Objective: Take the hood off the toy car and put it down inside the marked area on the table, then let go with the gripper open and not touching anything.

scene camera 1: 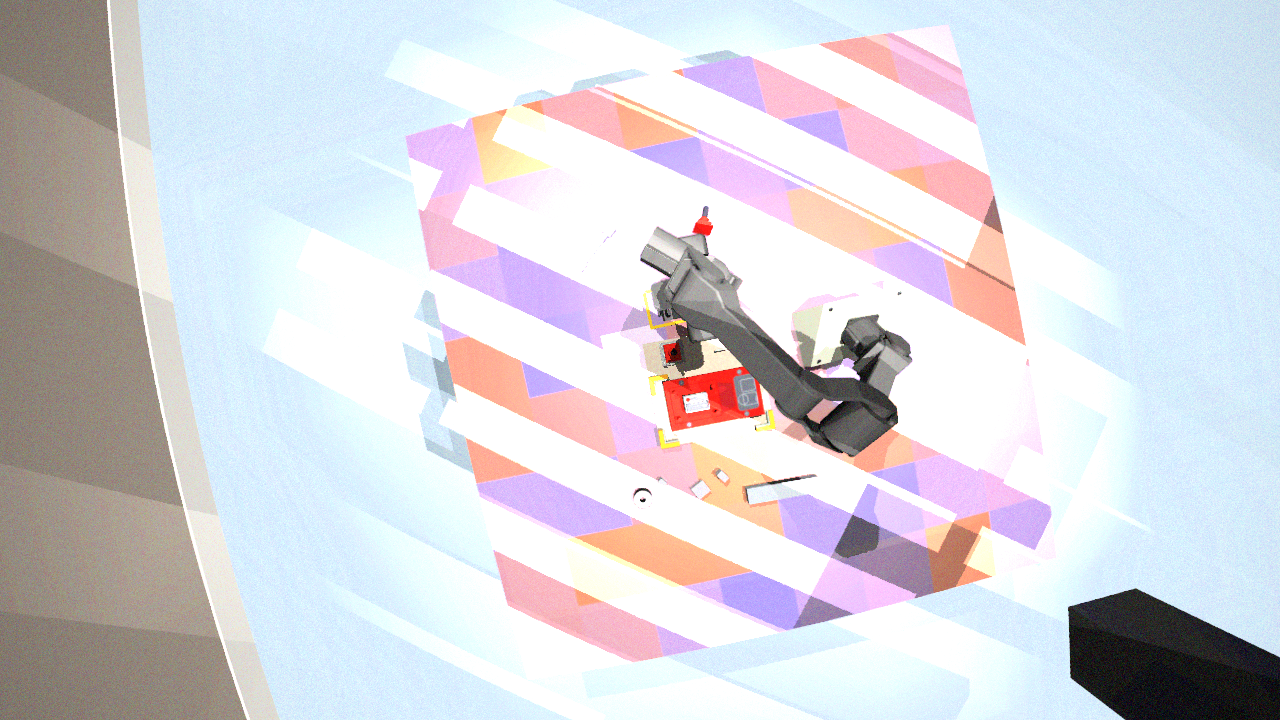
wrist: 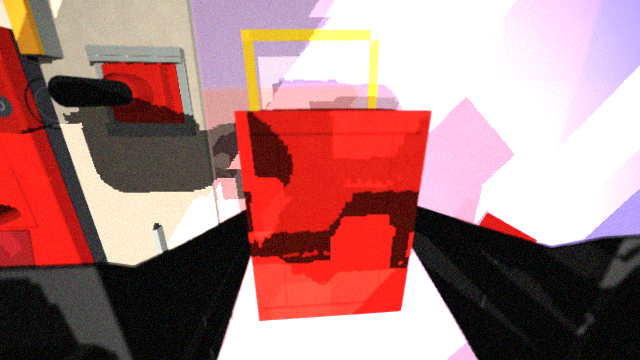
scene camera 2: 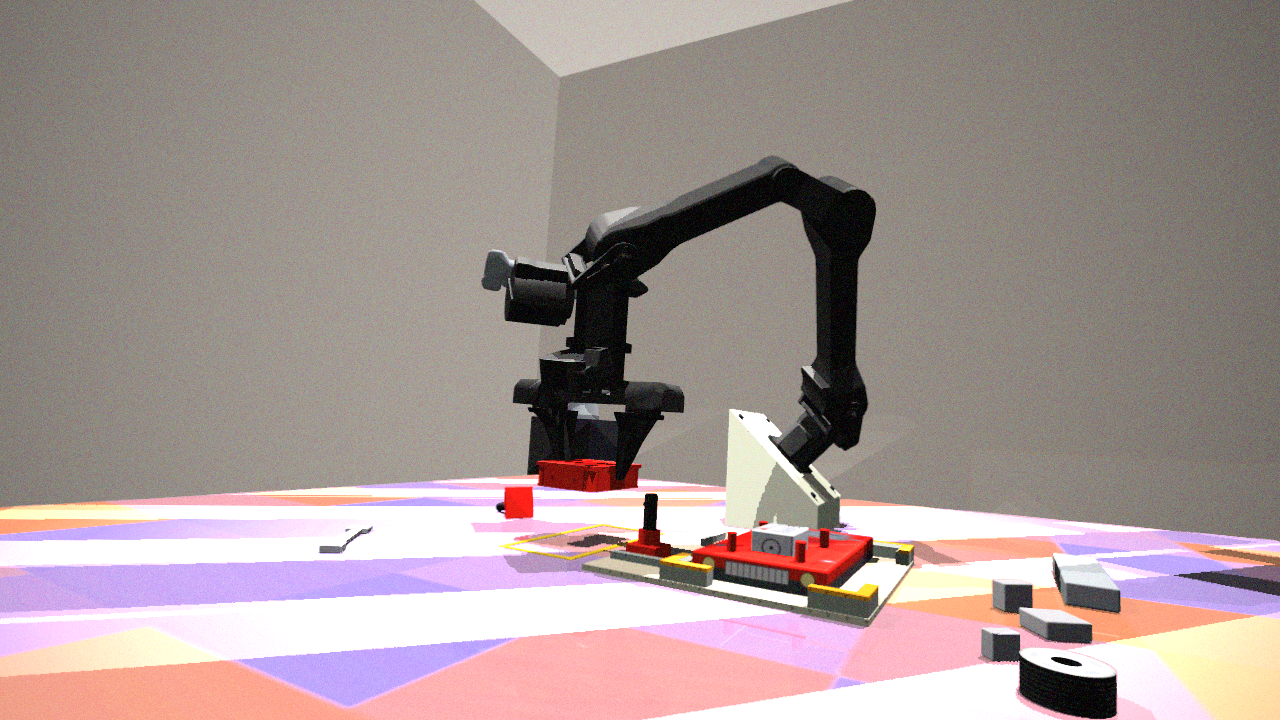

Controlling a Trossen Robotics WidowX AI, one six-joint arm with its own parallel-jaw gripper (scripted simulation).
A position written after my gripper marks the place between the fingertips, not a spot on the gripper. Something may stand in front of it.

Observation:
My gripper (scene camera 2: 590, 476) carries a red hood (scene camera 2: 592, 476). Further things: a red toy car (scene camera 2: 832, 558).
The red hood shows as well in the wrist view (wrist: 331, 194). The red toy car is seen too in scene camera 1 (scene camera 1: 733, 394) and in the wrist view (wrist: 53, 224). My gripper also shows in scene camera 1 (scene camera 1: 691, 295) and in the wrist view (wrist: 329, 215).

